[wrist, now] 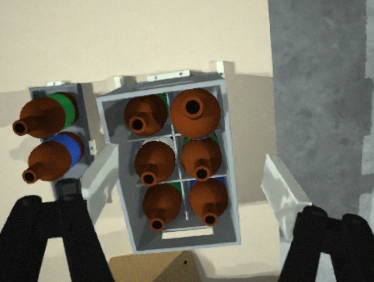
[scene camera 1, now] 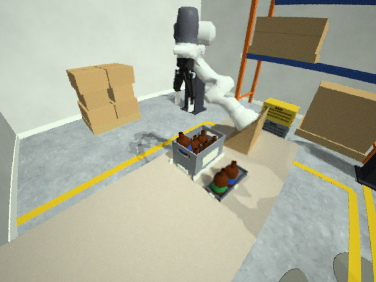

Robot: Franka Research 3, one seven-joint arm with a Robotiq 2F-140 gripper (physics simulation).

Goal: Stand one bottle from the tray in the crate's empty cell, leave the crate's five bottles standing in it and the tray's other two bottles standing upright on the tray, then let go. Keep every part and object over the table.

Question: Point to a green-labelled bottle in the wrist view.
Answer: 43,117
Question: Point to a green-labelled bottle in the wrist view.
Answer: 201,159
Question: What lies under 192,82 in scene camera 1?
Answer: My gripper.
